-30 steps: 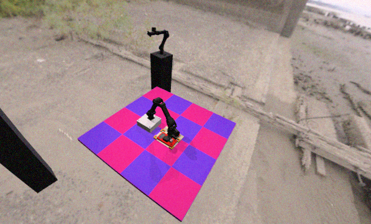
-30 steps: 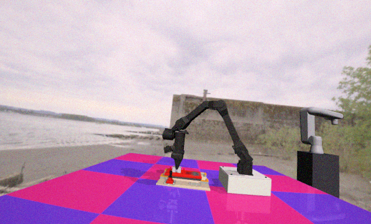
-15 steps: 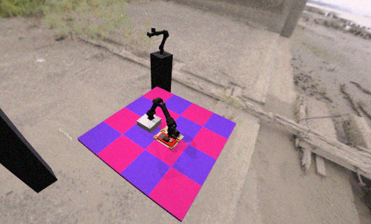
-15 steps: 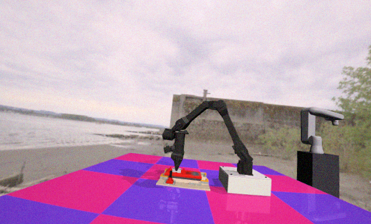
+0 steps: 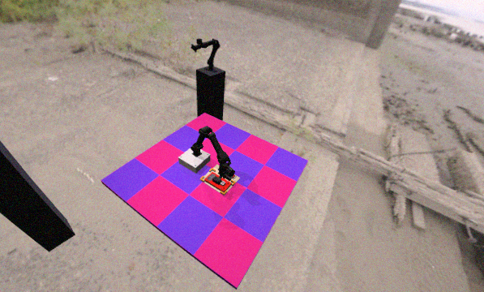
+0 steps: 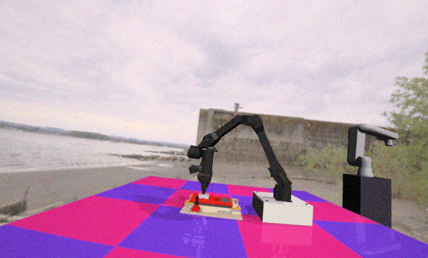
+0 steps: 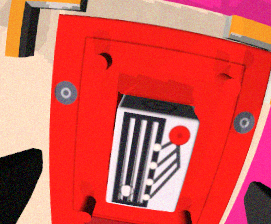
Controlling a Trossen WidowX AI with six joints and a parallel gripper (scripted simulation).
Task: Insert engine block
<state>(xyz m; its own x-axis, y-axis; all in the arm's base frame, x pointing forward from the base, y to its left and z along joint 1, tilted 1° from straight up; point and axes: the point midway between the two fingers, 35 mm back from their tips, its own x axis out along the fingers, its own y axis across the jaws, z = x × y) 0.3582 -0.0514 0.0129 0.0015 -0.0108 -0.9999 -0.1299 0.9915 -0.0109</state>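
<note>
Right now my gripper tip is 3 cm above the engine block.
</note>
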